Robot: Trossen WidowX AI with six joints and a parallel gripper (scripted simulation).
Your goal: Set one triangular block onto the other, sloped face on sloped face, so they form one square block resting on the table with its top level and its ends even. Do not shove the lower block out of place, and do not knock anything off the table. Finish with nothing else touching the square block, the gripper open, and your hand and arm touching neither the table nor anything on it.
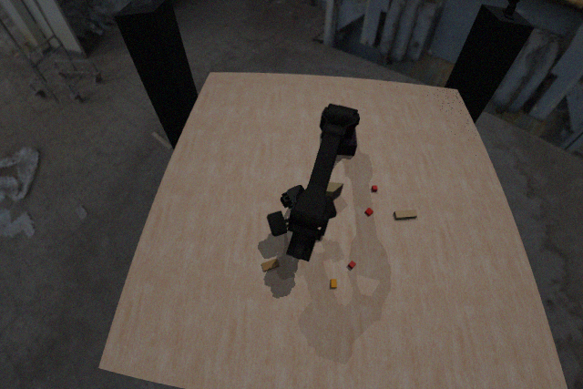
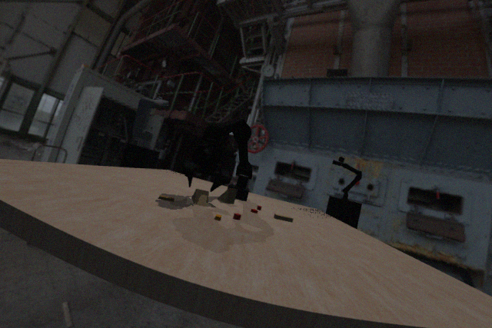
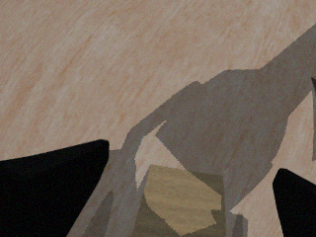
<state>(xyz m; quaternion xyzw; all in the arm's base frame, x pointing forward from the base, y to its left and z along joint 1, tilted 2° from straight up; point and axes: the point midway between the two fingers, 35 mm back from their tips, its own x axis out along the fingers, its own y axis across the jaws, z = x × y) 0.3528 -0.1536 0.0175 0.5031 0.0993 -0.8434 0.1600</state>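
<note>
The triangular block lies 50 mm ahead of my gripper tip, 20 mm to the left of it and 20 mm below it. Also, from my gripper tip: tan flat block (360 mm to the left, 30 mm below, 30 mm behind); brown flat block (150 mm ahead, 70 mm to the right, 40 mm below); small yellow cube (200 mm ahead, 110 mm to the left, 40 mm below).
</note>
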